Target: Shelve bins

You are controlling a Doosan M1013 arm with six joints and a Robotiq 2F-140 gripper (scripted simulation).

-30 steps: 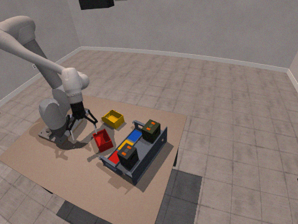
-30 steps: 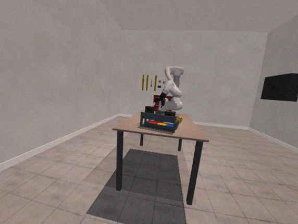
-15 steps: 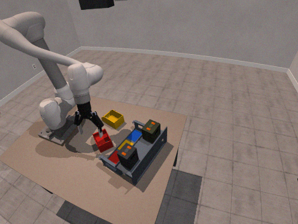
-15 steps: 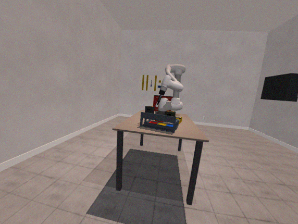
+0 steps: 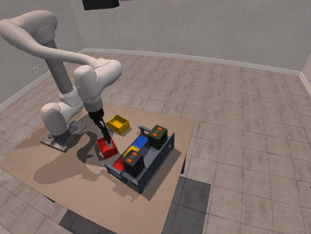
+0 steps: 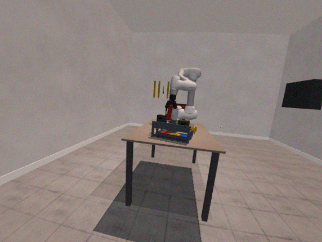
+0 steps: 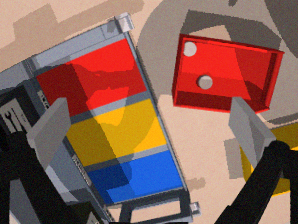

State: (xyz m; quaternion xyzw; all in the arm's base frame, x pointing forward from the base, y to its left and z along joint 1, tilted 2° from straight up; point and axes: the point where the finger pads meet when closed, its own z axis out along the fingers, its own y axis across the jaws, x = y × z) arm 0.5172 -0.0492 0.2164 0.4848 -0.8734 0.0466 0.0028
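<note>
Right now my hand is 90 mm past the red bin, 70 mm to the right of it and 190 mm above it. Round my hand: yellow bin: 130 mm behind, 280 mm to the left, 190 mm below; then grey shelf: 240 mm ahead, 50 mm to the left, 130 mm below.
</note>
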